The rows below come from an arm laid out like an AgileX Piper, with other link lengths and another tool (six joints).
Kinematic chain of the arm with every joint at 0, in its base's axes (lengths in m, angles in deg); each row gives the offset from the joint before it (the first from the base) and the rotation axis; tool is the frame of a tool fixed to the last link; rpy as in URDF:
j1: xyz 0 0 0.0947 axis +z
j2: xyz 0 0 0 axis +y
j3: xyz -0.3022 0 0.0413 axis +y
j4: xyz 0.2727 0 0.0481 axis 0.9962 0 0.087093
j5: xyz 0 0 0 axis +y
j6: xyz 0.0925 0 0.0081 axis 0.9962 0 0.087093
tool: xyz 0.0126 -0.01 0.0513 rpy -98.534 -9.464 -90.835
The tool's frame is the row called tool.
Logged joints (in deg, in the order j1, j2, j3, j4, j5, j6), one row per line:
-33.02 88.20 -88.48 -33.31 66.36 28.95
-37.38 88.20 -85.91 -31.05 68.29 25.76
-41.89 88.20 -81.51 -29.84 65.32 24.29
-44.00 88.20 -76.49 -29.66 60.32 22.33
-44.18 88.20 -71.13 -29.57 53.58 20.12
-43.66 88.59 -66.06 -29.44 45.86 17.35
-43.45 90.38 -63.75 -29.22 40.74 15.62
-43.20 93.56 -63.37 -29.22 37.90 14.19
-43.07 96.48 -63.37 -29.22 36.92 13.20
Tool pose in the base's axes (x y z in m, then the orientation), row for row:
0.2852 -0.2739 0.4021 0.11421 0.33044 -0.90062 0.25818
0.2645 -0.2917 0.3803 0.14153 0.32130 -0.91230 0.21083
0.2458 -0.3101 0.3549 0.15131 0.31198 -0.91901 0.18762
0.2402 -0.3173 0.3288 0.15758 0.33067 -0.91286 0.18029
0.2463 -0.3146 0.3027 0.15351 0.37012 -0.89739 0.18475
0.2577 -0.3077 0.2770 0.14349 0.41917 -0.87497 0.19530
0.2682 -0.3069 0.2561 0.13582 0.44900 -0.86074 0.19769
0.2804 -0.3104 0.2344 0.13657 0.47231 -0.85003 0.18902
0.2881 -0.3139 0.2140 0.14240 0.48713 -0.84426 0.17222
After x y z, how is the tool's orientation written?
As a quaternion, w x y z.
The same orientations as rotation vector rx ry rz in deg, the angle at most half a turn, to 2 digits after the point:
55.51 -151.29 43.37
53.14 -150.89 34.87
51.32 -151.17 30.86
54.20 -149.63 29.55
60.81 -147.43 30.35
69.25 -144.55 32.27
74.50 -142.82 32.80
78.33 -140.98 31.35
80.53 -139.57 28.47

